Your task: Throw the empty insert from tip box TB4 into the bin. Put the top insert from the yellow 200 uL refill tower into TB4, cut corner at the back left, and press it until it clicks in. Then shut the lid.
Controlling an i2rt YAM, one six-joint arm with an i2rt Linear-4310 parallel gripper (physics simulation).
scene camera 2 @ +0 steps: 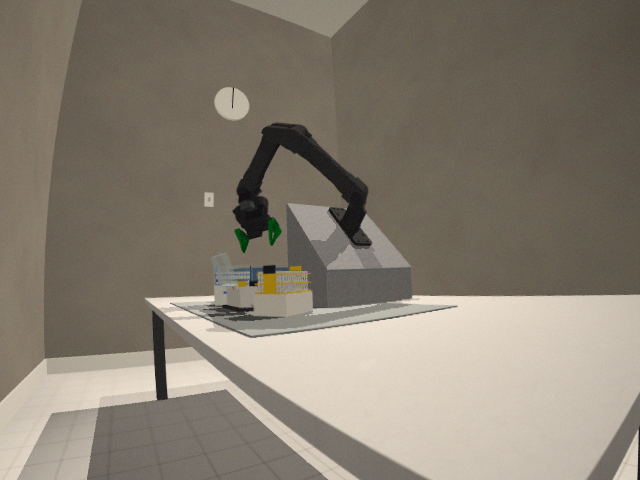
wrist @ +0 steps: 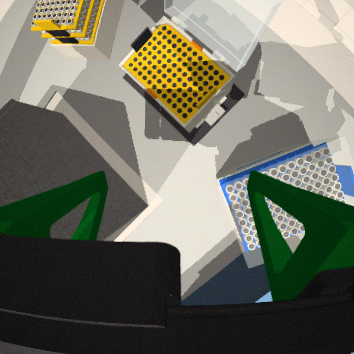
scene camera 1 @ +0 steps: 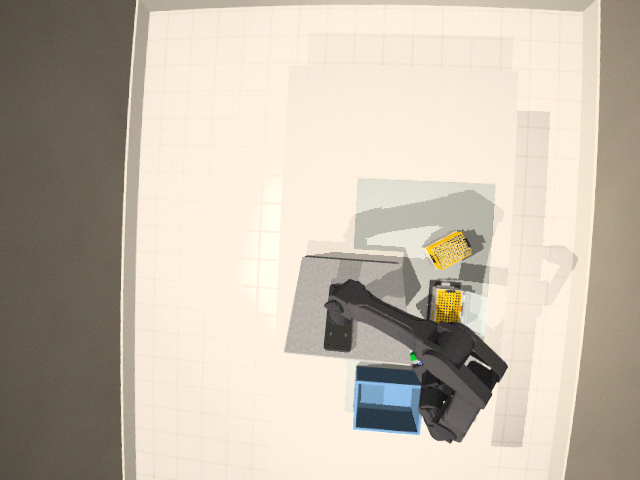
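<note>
The tip box TB4 point(scene camera 2: 240, 297) point(wrist: 201, 117) stands in a black holder, with its clear lid point(scene camera 2: 221, 262) point(wrist: 220, 30) open. Its empty yellow insert point(scene camera 1: 448, 303) point(wrist: 175, 72) sits in the box, its holes dark. The yellow refill tower point(scene camera 1: 449, 250) point(scene camera 2: 283, 281) point(wrist: 65, 17) stands turned at an angle beside TB4, with stacked inserts full of tips; part is cut off in the wrist view. My gripper point(scene camera 2: 258, 248) point(wrist: 176, 178) is open and empty, high above the boxes; the arm mostly hides it in scene camera 1. The blue bin point(scene camera 1: 355, 408) is partly hidden by the arm.
A box with a blue tip insert point(wrist: 290, 200) lies between TB4 and the bin, partly behind my right finger in the wrist view. The sloped grey arm base point(scene camera 1: 379, 310) point(scene camera 2: 367, 284) stands beside the boxes. A pale mat point(scene camera 1: 382, 188) point(scene camera 2: 361, 317) lies under them.
</note>
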